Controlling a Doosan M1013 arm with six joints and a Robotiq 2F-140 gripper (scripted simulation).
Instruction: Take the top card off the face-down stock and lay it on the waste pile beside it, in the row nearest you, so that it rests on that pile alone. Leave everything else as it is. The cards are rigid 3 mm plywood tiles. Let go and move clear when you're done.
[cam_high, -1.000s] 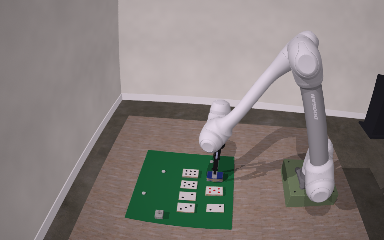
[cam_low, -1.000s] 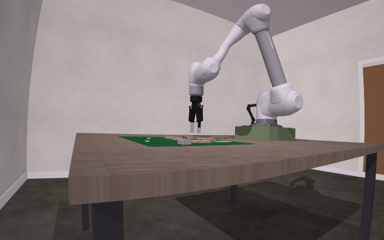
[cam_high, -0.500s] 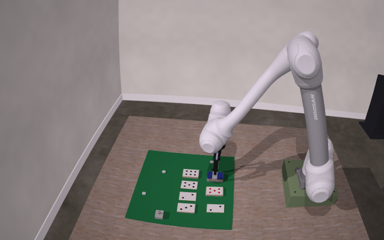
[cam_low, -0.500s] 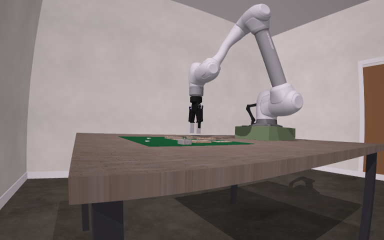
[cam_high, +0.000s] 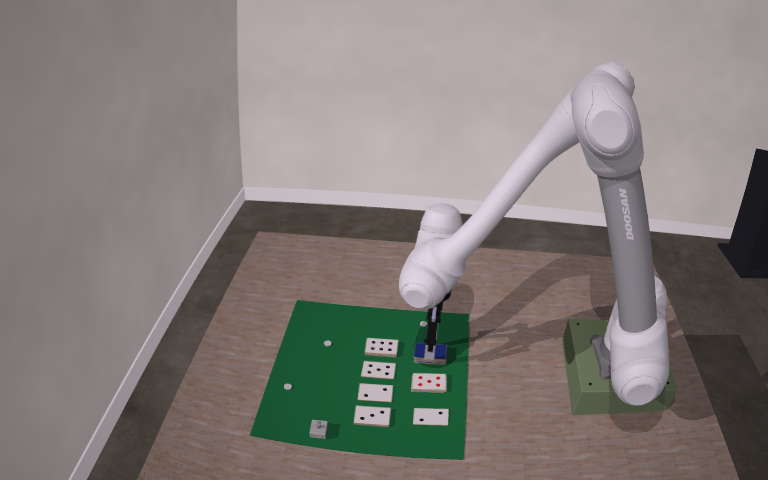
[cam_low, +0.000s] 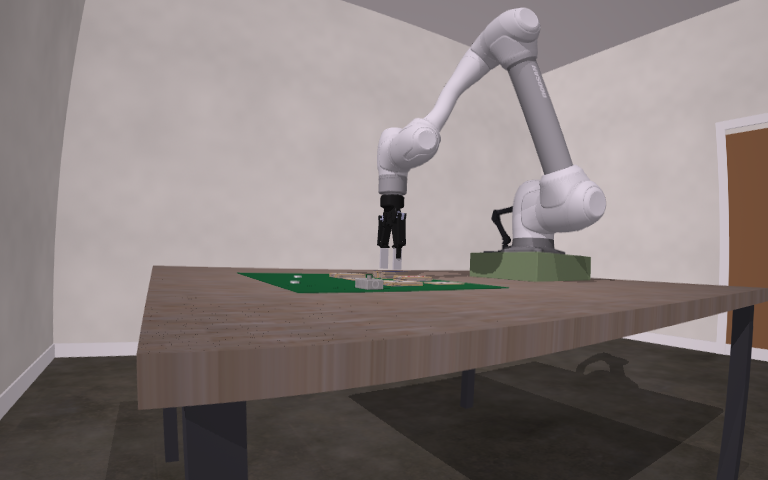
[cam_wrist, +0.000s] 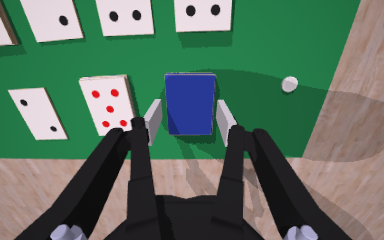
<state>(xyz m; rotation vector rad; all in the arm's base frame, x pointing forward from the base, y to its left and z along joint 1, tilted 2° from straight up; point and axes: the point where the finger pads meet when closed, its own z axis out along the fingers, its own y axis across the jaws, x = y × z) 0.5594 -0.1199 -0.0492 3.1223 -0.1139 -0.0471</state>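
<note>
Right now my hand is 1 cm past the two-pip card, 25 cm to the right of it and 5 cm above it. Round my hand: green mat 16 cm ahead, 8 cm to the left, 7 cm below; then grey block 27 cm ahead, 32 cm to the left, 4 cm below.
</note>
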